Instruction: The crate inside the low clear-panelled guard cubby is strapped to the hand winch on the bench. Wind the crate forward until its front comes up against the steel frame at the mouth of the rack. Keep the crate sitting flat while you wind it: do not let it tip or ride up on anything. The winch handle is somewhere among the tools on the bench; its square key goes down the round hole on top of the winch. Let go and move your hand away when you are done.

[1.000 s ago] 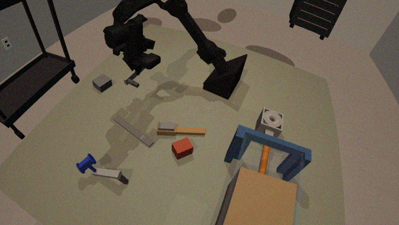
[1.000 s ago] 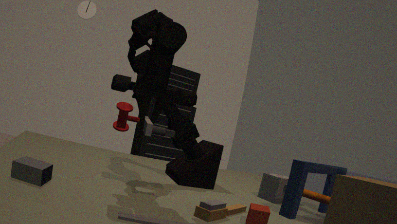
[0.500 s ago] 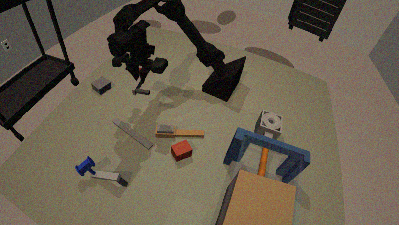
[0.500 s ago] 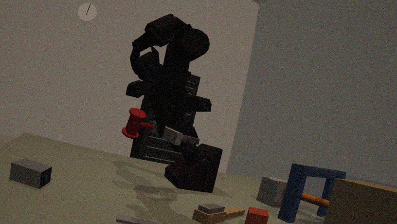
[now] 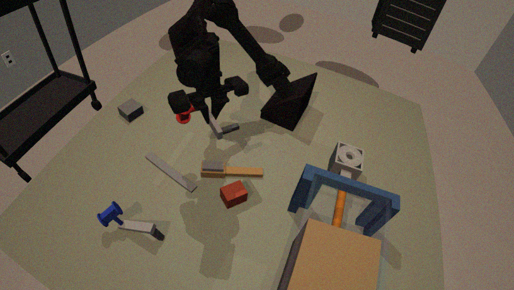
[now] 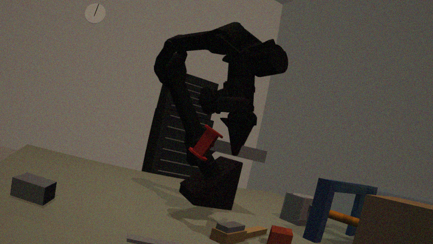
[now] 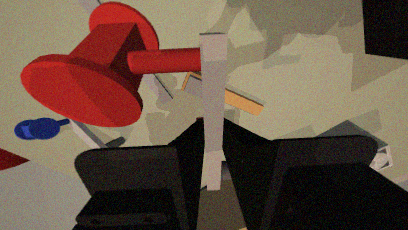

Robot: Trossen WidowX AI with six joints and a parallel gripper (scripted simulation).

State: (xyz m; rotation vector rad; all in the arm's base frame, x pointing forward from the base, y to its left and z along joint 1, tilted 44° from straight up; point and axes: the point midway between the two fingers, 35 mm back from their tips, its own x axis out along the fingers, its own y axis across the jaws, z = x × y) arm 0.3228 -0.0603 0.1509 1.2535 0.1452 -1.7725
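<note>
Right now my gripper tip is 2 cm to the left of the red-knobbed winch handle and 1 cm below it. Round my gripper tip: wooden brush: 1 cm ahead, 6 cm to the left, 16 cm below; then red knob: 1 cm behind, 6 cm to the right, 1 cm above; then grey bar: 7 cm ahead, 11 cm to the right, 17 cm below.
</note>
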